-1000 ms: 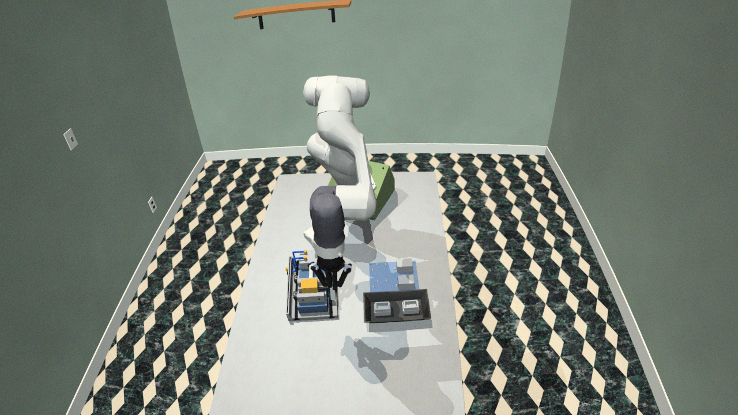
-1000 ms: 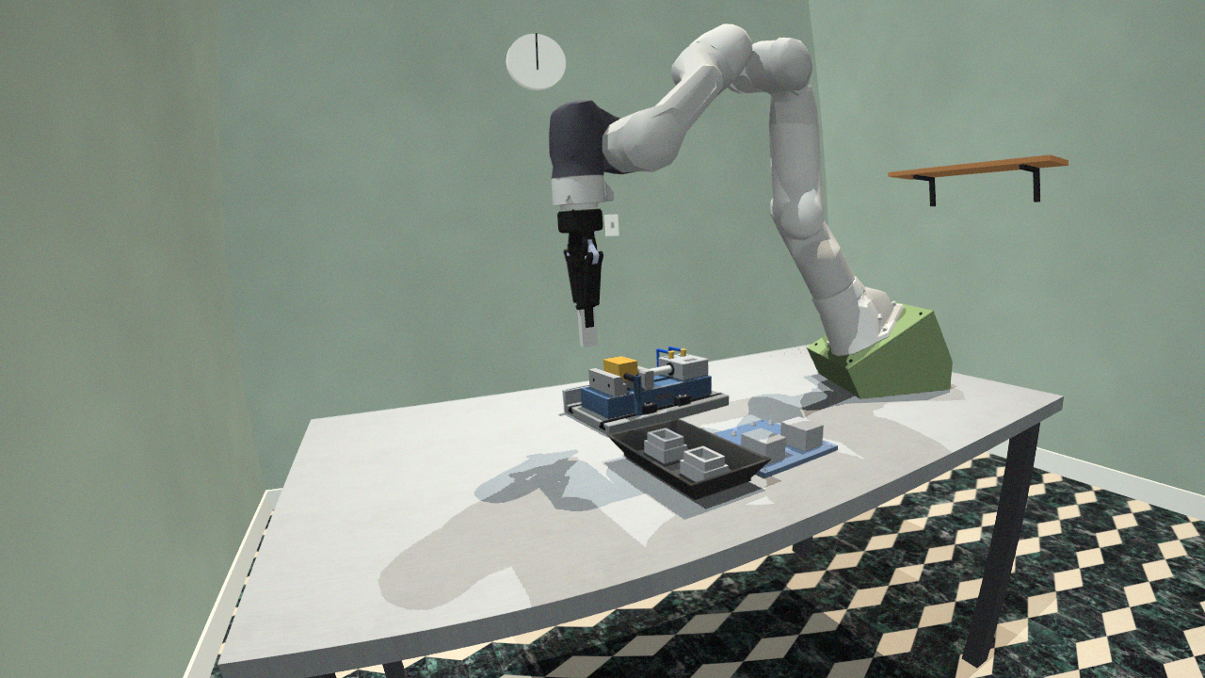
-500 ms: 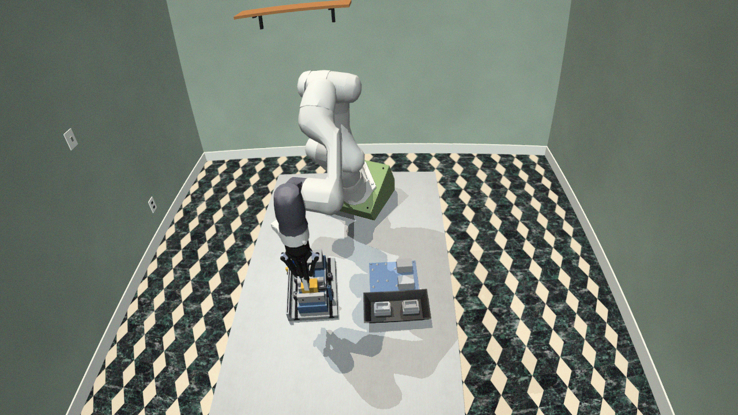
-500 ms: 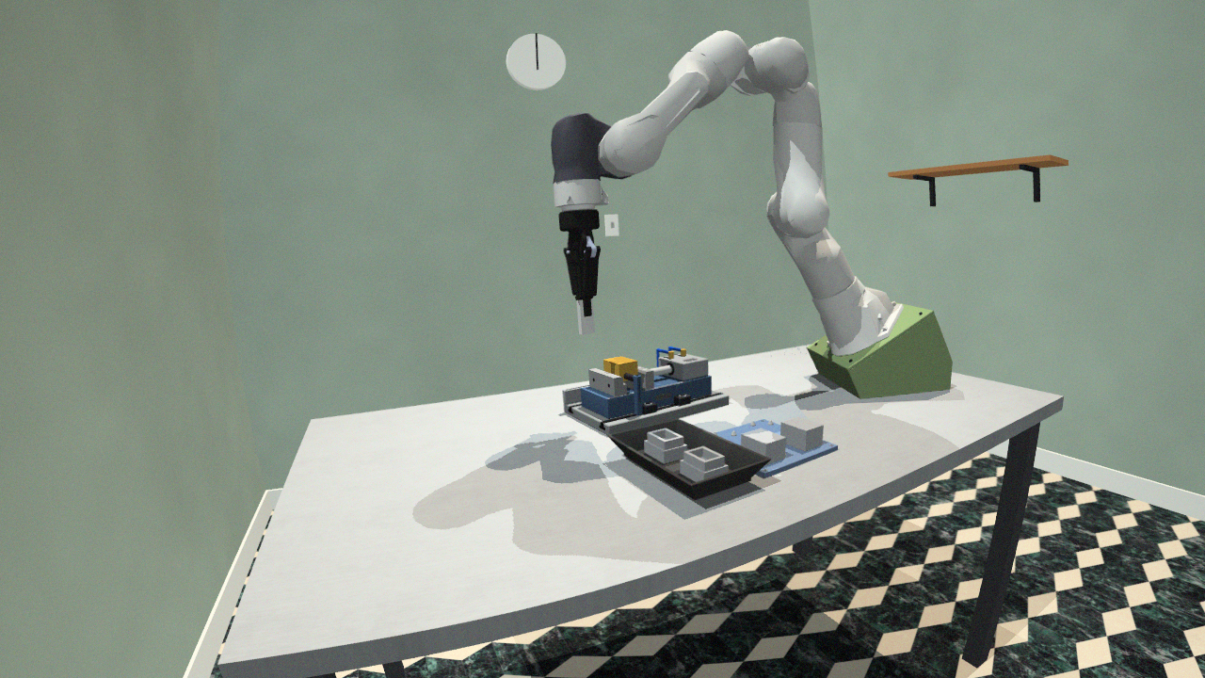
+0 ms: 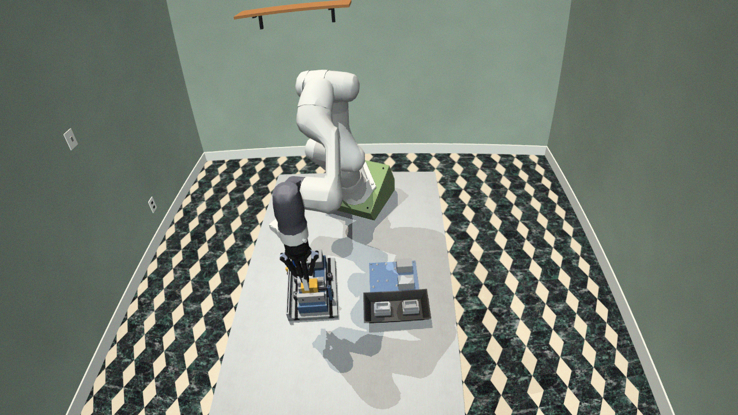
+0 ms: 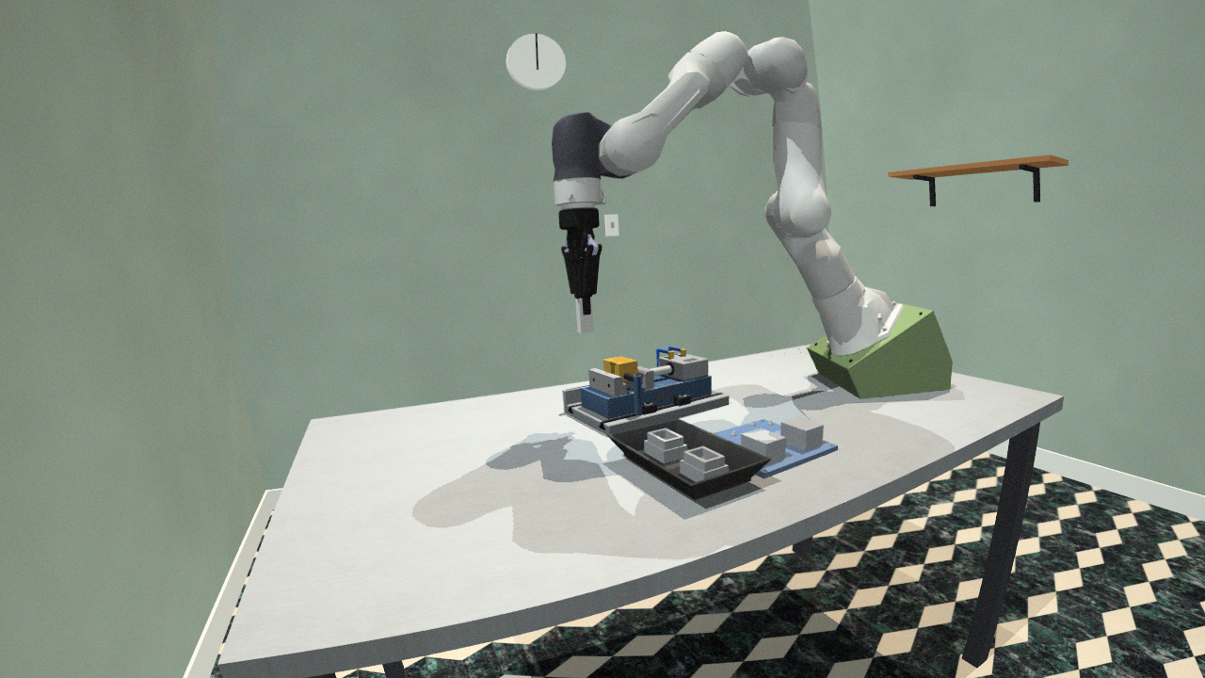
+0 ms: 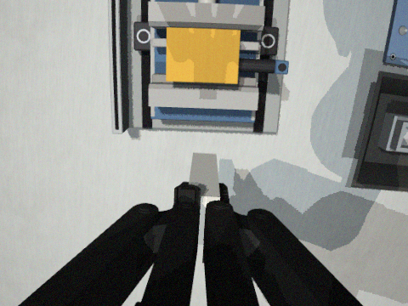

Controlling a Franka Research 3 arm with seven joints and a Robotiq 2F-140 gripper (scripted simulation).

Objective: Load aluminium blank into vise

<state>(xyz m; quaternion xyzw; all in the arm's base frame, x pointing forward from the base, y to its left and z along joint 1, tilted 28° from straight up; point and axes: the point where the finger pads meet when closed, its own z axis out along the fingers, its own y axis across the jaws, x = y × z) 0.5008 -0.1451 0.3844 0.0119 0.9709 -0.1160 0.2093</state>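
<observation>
The brass blank is 8 cm behind my hand and 12 cm below it. From my hand the other things lie so: hose block 23 cm behind, 1 cm to the left, 14 cm below; white rod 16 cm behind, 1 cm to the left, 14 cm below; vise 14 cm behind, 1 cm to the left, 18 cm below.
</observation>
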